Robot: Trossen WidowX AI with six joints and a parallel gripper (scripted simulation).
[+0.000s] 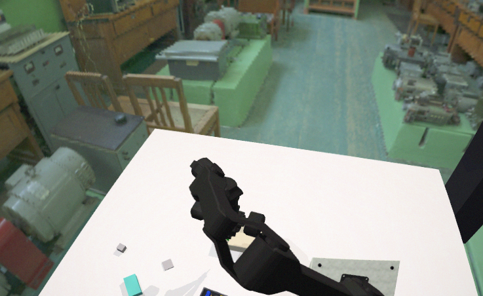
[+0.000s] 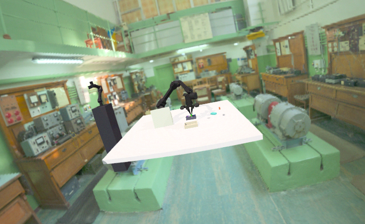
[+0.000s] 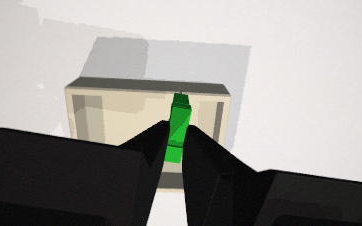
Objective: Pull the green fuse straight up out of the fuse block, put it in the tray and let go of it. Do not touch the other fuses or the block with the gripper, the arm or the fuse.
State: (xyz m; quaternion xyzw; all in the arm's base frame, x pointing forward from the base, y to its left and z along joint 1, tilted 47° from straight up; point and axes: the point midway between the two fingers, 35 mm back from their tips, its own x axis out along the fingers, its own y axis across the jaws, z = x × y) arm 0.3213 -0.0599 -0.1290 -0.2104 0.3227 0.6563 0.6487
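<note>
My gripper tip is now 100 mm above the tray, 50 mm to the left of it and 20 mm past it. Also, from my gripper tip: yellow fuse: 170 mm to the left, 80 mm below, 10 mm behind; then green fuse: 10 mm below; then blue fuse: 170 mm to the left, 80 mm below, 20 mm ahead.
</note>
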